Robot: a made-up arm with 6 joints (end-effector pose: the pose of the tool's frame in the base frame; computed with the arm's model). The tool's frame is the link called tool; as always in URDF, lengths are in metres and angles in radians. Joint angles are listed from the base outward.
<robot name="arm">
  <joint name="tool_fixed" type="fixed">
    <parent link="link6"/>
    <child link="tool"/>
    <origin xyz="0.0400 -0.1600 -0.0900"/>
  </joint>
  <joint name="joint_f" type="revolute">
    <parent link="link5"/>
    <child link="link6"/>
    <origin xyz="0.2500 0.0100 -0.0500"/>
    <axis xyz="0 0 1"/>
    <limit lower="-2.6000" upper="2.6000" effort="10" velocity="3"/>
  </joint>
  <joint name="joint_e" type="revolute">
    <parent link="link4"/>
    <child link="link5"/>
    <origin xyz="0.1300 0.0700 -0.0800"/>
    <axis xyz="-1 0 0"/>
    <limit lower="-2.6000" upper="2.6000" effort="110" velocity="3.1"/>
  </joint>
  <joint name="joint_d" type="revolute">
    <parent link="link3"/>
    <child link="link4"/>
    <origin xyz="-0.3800 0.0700 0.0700"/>
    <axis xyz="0 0 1"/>
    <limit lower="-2.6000" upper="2.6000" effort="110" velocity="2.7"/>
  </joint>
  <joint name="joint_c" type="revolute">
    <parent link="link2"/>
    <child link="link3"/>
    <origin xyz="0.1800 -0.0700 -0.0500"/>
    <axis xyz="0 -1 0"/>
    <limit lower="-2.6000" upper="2.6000" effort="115" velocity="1.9"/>
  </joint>
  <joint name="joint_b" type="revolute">
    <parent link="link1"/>
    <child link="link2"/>
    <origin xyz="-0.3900 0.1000 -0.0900"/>
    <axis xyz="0 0 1"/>
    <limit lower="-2.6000" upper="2.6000" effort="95" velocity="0.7"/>
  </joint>
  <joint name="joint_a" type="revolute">
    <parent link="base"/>
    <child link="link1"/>
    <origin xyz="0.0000 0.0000 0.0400"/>
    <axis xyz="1 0 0"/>
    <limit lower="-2.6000" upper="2.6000" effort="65" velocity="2.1"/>
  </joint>
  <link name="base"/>
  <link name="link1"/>
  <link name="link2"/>
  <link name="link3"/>
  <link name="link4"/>
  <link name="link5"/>
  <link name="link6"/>
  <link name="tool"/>
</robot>
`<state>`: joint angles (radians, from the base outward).
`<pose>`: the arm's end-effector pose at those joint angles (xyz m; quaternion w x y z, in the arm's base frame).
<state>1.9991 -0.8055 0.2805 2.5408 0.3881 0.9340</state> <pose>-0.5395 0.1311 0.9004 0.3544 0.0125 -0.7868 0.5051</pose>
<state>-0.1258 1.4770 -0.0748 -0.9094 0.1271 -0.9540</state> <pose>-0.1464 -0.0459 -0.2106 0.9700 -0.1444 -0.0593 -0.1863</pose>
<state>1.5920 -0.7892 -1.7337 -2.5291 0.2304 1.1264</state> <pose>-0.4986 -0.6806 -0.2257 0.2761 0.0196 0.9464 0.1665</pose>
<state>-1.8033 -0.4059 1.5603 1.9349 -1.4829 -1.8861</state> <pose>-0.1804 -0.8067 0.0798 0.4293 -0.8368 -0.2839 -0.1865</pose>
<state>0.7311 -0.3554 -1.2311 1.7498 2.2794 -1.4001</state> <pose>-0.1648 -0.0082 0.4337 0.8165 0.2646 -0.4366 -0.2697</pose>
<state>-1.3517 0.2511 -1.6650 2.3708 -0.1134 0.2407</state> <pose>-0.4007 0.6335 -0.2926 0.4825 0.5065 0.6478 0.3018</pose>
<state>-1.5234 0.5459 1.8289 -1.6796 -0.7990 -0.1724</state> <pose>0.2287 -0.4316 0.0075 0.7469 0.5182 -0.3969 0.1270</pose>
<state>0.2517 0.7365 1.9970 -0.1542 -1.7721 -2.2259</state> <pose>-0.3846 0.3763 -0.1642 0.5559 0.6764 0.3711 0.3095</pose>
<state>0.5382 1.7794 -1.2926 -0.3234 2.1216 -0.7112</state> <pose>-0.3843 0.3826 0.2558 0.1890 -0.5871 -0.6922 0.3747</pose>
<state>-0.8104 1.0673 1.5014 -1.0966 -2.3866 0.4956</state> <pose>-0.0245 0.0091 -0.0780 0.0073 0.9138 -0.2331 0.3325</pose>
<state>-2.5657 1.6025 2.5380 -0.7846 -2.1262 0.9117</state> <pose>-0.1712 -0.1663 0.0129 0.3385 0.8700 -0.0584 0.3537</pose>
